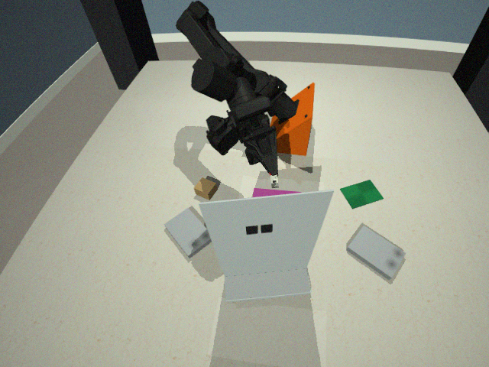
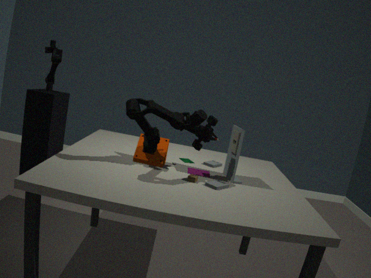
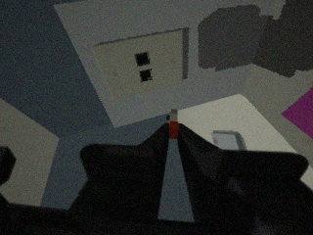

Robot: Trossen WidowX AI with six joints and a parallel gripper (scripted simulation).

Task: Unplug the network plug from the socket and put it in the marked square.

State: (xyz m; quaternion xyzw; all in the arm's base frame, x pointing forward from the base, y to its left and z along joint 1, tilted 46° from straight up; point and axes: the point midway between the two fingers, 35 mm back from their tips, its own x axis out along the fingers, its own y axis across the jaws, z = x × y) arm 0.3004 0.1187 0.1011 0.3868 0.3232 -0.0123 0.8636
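My gripper tip is now 20 cm above the magenta square, 6 cm past it and 1 cm to the left of it. Round my gripper tip: network plug (1 cm ahead); socket panel (11 cm ahead, 7 cm below, 1 cm to the left).
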